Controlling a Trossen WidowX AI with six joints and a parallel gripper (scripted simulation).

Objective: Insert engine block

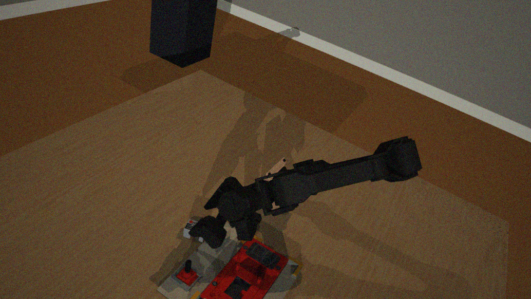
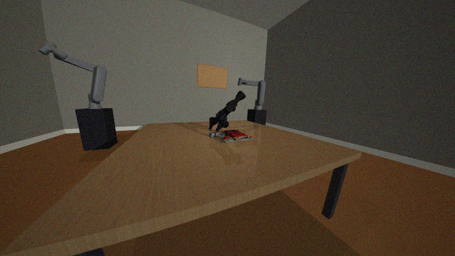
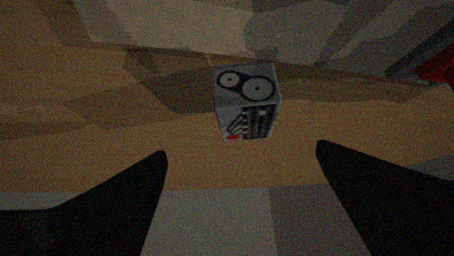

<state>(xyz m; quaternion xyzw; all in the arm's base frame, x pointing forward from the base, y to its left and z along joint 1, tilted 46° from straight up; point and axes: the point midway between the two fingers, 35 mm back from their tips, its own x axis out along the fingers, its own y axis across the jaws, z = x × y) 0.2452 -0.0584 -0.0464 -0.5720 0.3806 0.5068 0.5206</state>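
My gripper tip is now 1 cm short of the grey engine block and 3 cm above it. Also, from my gripper tip: grey base plate: 5 cm ahead, 16 cm to the left, 3 cm below.
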